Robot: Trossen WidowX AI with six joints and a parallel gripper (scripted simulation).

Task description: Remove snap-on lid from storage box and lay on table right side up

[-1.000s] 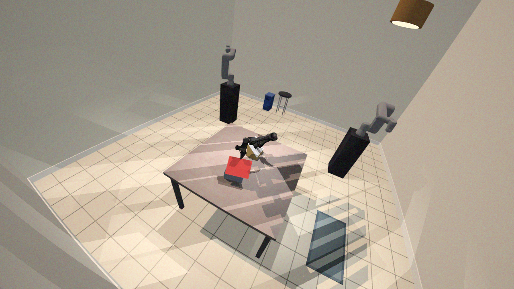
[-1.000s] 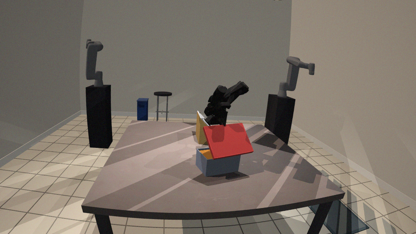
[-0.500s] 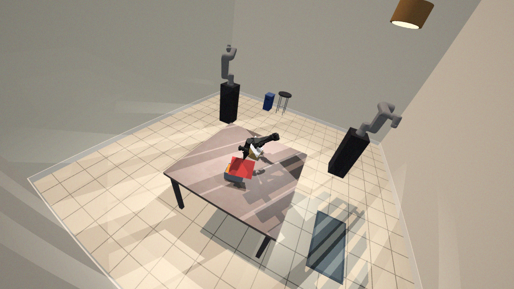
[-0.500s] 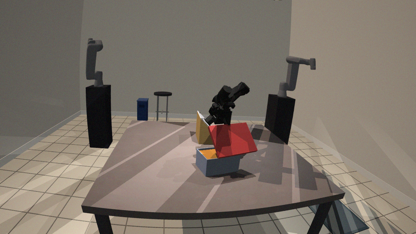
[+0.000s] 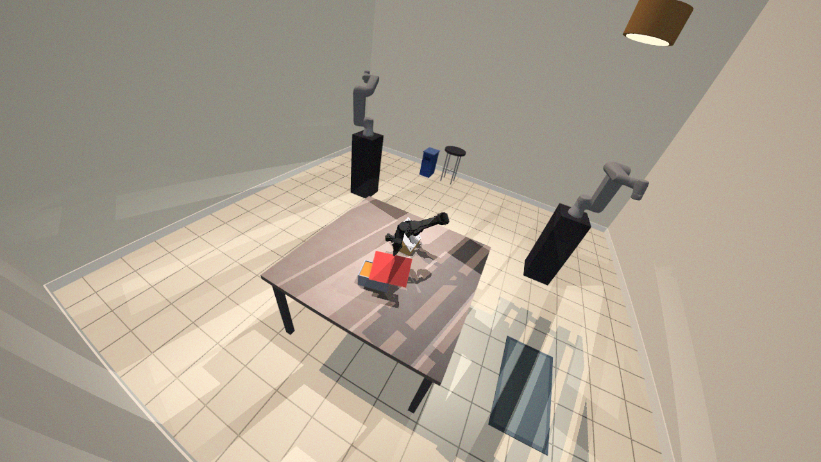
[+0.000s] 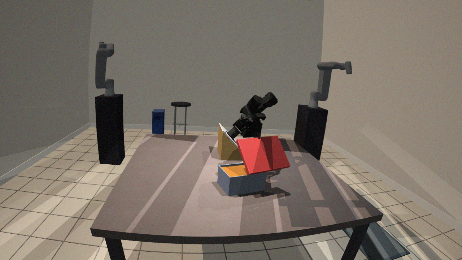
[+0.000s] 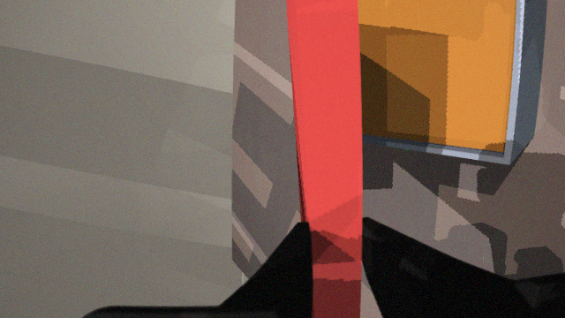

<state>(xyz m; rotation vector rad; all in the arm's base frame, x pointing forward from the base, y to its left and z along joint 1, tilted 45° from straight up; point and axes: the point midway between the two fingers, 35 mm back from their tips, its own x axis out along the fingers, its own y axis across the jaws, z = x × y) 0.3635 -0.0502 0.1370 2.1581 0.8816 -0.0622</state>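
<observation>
My gripper tip is now 60 mm short of the snap-on lid, 50 mm above it and 20 mm to the right of it. From my gripper tip the other things lie so: storage box (180 mm below, 80 mm to the right, 60 mm ahead).
</observation>
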